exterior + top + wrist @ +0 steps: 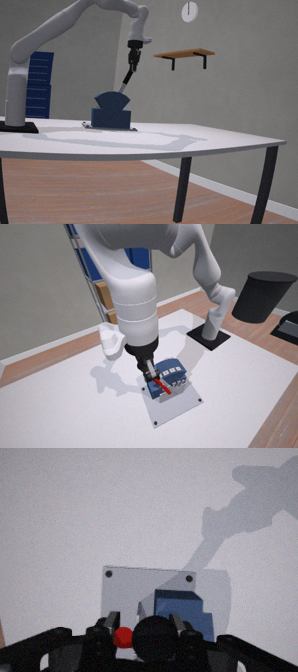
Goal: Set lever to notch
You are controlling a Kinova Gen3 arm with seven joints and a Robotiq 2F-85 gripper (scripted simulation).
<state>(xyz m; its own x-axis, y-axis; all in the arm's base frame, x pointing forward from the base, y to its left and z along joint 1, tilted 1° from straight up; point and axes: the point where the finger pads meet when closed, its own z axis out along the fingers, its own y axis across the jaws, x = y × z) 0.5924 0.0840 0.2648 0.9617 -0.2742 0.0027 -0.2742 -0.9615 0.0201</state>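
The red bar lies 100 mm below my hand, 40 mm behind it and 30 mm to the left of it.
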